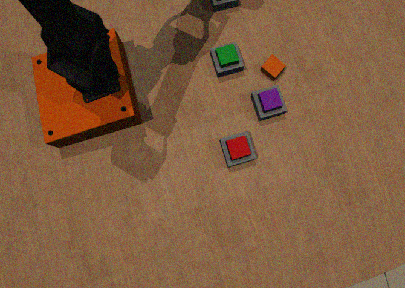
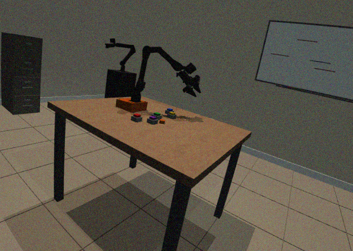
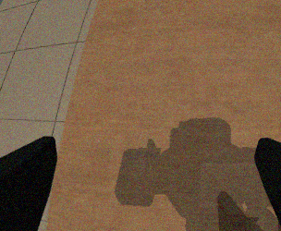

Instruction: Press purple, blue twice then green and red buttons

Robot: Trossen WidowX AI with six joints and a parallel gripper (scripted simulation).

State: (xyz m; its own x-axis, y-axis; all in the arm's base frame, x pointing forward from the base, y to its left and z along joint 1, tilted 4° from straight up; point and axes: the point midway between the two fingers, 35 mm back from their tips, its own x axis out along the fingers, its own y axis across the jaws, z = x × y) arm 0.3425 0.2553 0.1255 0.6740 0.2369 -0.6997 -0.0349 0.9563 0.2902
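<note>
Now: gripper tip 100 mm past the purple button, 390 mm to the left of it and 150 mm above it. From my gripper tip the other things lie so: blue button: 170 mm behind, 80 mm to the right, 150 mm below; then yellow button: 100 mm behind, 160 mm to the right, 150 mm below; then green button: 140 mm behind, 290 mm to the right, 150 mm below.
</note>
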